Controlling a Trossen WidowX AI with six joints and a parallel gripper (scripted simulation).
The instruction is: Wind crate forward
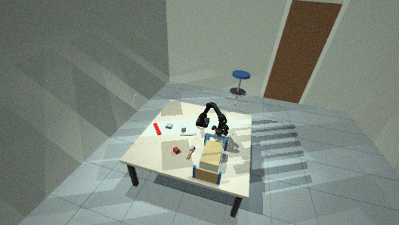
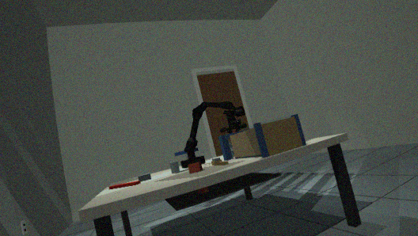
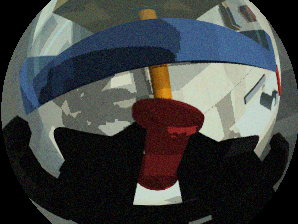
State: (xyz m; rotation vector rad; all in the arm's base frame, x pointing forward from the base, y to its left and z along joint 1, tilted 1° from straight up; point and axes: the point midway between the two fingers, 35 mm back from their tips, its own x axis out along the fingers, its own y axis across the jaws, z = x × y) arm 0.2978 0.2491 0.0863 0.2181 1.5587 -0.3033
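The winch handle is 40 mm behind my gripper tip and 10 mm below it. From my gripper tip the other things lie so: winch (120 mm behind, 80 mm below, 20 mm to the right); red knob (20 mm above); blue frame (60 mm ahead, 20 mm to the right, 10 mm below).
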